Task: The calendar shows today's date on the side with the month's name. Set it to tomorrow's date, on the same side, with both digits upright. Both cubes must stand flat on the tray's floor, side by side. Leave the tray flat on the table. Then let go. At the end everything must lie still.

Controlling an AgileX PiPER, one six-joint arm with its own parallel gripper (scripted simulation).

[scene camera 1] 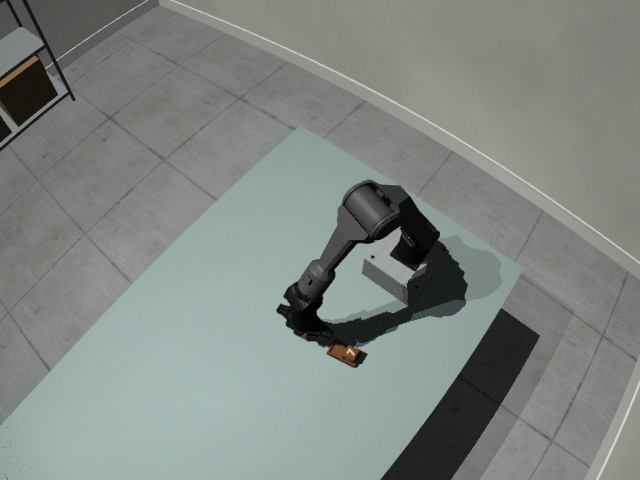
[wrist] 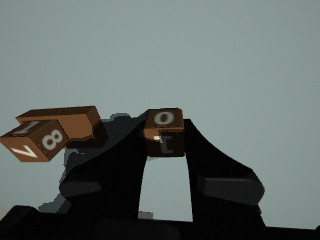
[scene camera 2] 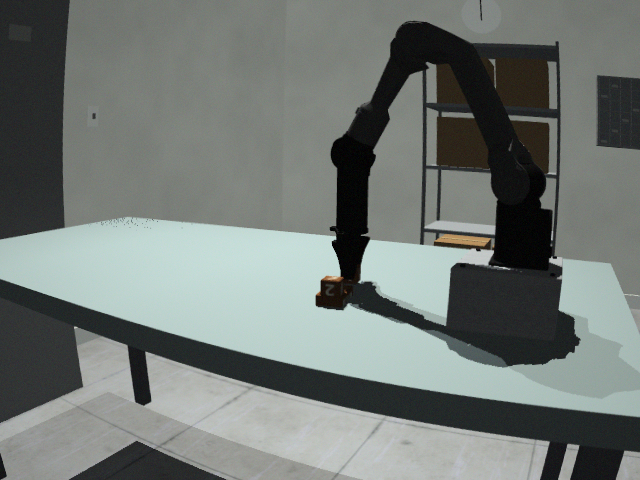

Labels:
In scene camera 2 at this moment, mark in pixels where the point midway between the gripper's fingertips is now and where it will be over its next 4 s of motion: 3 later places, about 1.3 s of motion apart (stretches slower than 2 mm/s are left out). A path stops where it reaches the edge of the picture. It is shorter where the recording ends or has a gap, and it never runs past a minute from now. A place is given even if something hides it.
My gripper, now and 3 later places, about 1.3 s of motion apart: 350,276; 351,247; 350,234; 350,247

